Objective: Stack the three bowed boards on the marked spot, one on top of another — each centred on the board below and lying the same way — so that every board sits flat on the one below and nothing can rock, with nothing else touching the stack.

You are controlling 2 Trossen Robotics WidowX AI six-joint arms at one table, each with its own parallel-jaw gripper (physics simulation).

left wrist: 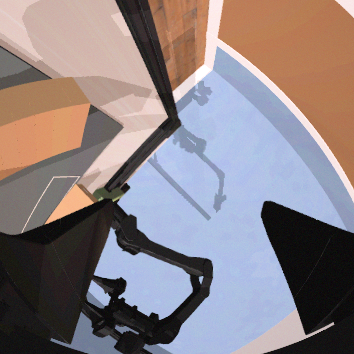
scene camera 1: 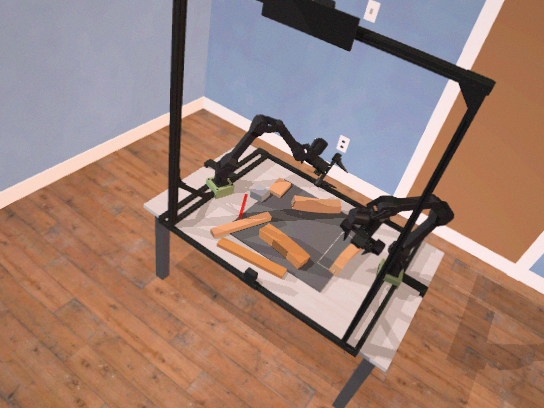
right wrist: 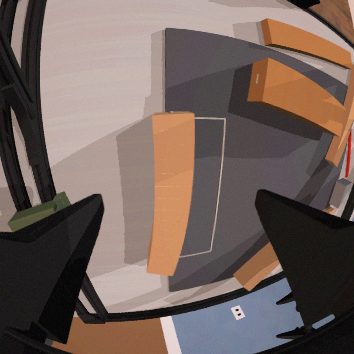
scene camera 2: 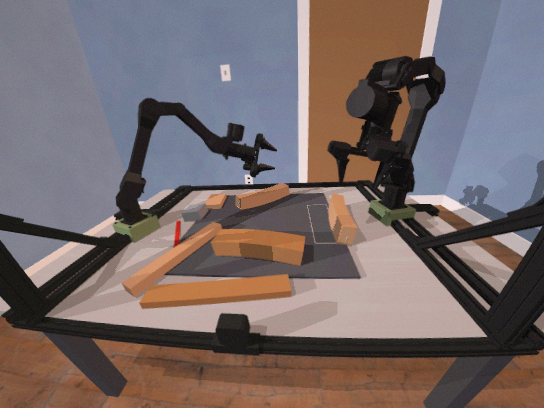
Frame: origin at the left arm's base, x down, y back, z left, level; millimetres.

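Seen in the pictures: left gripper, fingertip midpoint: [left wrist: 189,208] [scene camera 1: 342,180] [right wrist: 276,320] [scene camera 2: 275,159]; right gripper, fingertip midpoint: [scene camera 1: 352,247] [right wrist: 180,199] [scene camera 2: 357,186]; left arm's base, origin of the base link: [scene camera 1: 220,182] [scene camera 2: 134,219]; right arm's base, origin of the base link: [scene camera 1: 391,270] [scene camera 2: 392,204].
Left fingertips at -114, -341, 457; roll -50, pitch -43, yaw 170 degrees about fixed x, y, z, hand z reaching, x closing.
Note:
Pixels of each thing's top centre, then the offset from my left fingertips to it, as dx, dy, dz. "spot": a spot on its surface instead. Level surfaces: height alone.
- dark mat, its level: dx +159
- marked outline, surface spot: [right wrist: 218,185] [scene camera 2: 311,223] [scene camera 1: 329,249] spot: +158, -213, -222
- second bowed board, middle of its top: [right wrist: 320,105] [scene camera 2: 256,236] [scene camera 1: 284,240] +106, -113, -413
- third bowed board, middle of its top: [right wrist: 284,258] [scene camera 2: 262,190] [scene camera 1: 317,200] +106, +22, -106
- short block, middle of its top: [scene camera 2: 215,198] [scene camera 1: 279,186] +138, +216, -182
- grey block, middle of its top: [right wrist: 345,195] [scene camera 2: 193,207] [scene camera 1: 260,189] +121, +217, -302
- red strip, middle of its top: [right wrist: 350,153] [scene camera 2: 177,230] [scene camera 1: 243,204] +152, +190, -417
A bowed board [scene camera 1: 345,260] [scene camera 2: 342,220] [right wrist: 172,200] lies at the right edge of the dark mat [scene camera 1: 320,284] [scene camera 2: 325,267] [right wrist: 200,60], hiding the right side of the marked outline [scene camera 1: 331,247] [scene camera 2: 311,225] [right wrist: 218,185]. A second bowed board [scene camera 1: 284,245] [scene camera 2: 257,245] [left wrist: 45,135] [right wrist: 295,97] lies mid-mat. A third bowed board [scene camera 1: 316,204] [scene camera 2: 262,196] lies at the back. My right gripper [scene camera 1: 354,241] [scene camera 2: 360,181] [right wrist: 180,199] is open and empty, raised above the first board. My left gripper [scene camera 1: 332,178] [scene camera 2: 275,158] [left wrist: 189,208] is open and empty, high over the back edge.
Two long planks lie at the front left: one plank [scene camera 1: 241,225] [scene camera 2: 172,260] slants over the mat's edge, the other plank [scene camera 1: 251,257] [scene camera 2: 217,291] is nearer the front. A short block [scene camera 1: 280,187] [scene camera 2: 216,201], a grey block [scene camera 1: 260,193] [scene camera 2: 194,213] and a red strip [scene camera 1: 243,206] [scene camera 2: 177,233] lie further back left.

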